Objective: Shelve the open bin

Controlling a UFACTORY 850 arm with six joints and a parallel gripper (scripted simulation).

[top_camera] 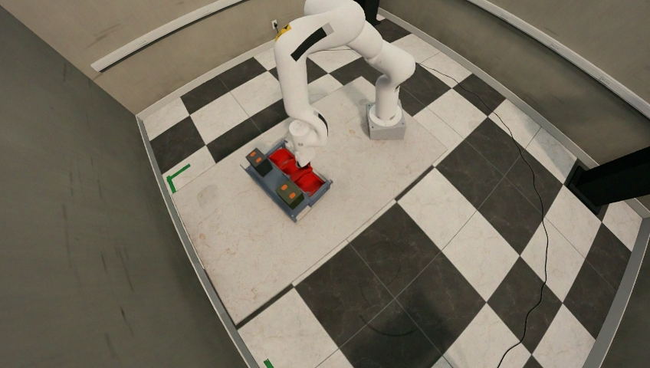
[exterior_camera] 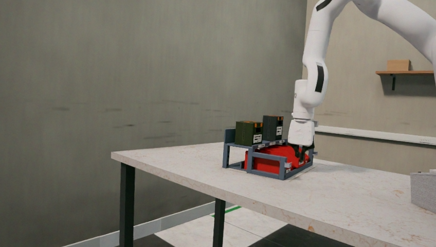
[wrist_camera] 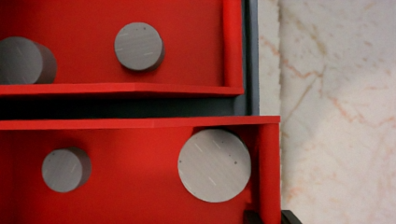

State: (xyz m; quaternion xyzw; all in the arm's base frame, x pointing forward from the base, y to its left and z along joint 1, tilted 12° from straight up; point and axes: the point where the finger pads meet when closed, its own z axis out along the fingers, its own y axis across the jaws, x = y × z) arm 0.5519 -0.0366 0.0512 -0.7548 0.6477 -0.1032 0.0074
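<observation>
Right now the large grey disc is 3 cm ahead of my hand, 3 cm to the right of it and 3 cm below it. The rest, counted from my hand: red open bin 8 cm ahead, 1 cm below; grey-blue shelf 12 cm ahead; dark grey box 20 cm ahead, 10 cm to the right, 10 cm above.
</observation>
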